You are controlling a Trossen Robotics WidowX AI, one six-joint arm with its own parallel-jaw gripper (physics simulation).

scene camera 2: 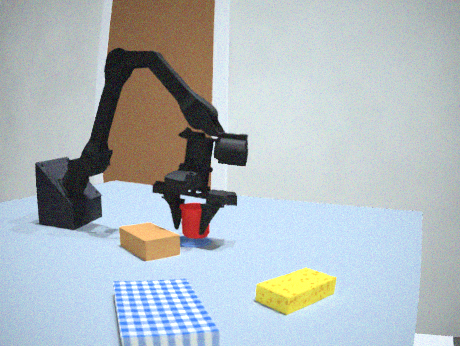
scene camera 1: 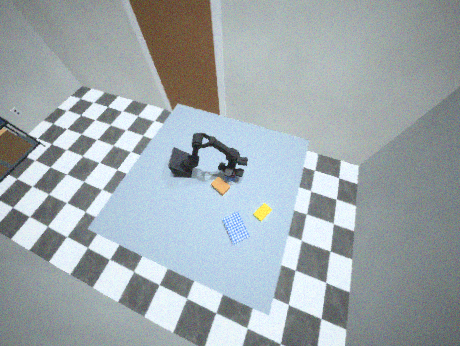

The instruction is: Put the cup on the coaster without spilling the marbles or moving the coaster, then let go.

Observation:
The pictures show: my gripper, an orange-brown block, a yellow sponge and a red cup.

